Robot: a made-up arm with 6 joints.
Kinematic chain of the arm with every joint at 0, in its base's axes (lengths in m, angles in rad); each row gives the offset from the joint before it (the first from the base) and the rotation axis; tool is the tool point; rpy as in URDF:
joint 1: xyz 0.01 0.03 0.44 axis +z
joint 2: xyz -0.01 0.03 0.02 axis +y
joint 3: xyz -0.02 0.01 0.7 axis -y
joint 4: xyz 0.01 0 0 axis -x
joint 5: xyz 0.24 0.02 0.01 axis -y
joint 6: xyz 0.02 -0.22 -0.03 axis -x
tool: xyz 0.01 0 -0.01 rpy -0.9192 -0.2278 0.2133
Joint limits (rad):
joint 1: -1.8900..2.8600
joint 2: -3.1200..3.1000
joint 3: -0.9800..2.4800
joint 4: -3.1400..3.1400
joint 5: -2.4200..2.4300
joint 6: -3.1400..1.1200
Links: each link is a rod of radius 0.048 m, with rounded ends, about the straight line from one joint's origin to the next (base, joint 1, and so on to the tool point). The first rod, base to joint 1, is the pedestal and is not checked.
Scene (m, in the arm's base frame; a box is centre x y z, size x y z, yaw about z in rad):
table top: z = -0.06
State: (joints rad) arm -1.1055 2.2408 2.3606 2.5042 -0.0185 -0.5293
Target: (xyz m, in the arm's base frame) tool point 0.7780 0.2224 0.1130
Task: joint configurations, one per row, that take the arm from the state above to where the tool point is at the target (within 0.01 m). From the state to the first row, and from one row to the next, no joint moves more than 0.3 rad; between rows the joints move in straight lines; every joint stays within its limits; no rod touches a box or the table.
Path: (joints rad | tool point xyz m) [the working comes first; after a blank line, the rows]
Joints at the target: -0.0551 1.7063 0.2838 3.1400 -0.0106 -0.5847
Straight joint move there: clear.

1: -0.9554 2.1644 2.0639 2.5950 -0.0174 -0.5372 | 0.6696 -0.5716 0.1825
2: -0.8054 2.0881 1.7672 2.6859 -0.0162 -0.5451 | 0.7853 -0.4852 0.1492
3: -0.6553 2.0117 1.4705 2.7767 -0.0151 -0.5530 | 0.8690 -0.3634 0.1182
4: -0.5053 1.9354 1.1738 2.8675 -0.0140 -0.5610 | 0.9116 -0.2178 0.0945
5: -0.3552 1.8590 0.8771 2.9583 -0.0129 -0.5689 | 0.9091 -0.0624 0.0832
6: -0.2052 1.7827 0.5805 3.0492 -0.0117 -0.5768 | 0.8625 0.0886 0.0883
7: -0.0551 1.7063 0.2838 3.1400 -0.0106 -0.5847 | 0.7780 0.2224 0.1130

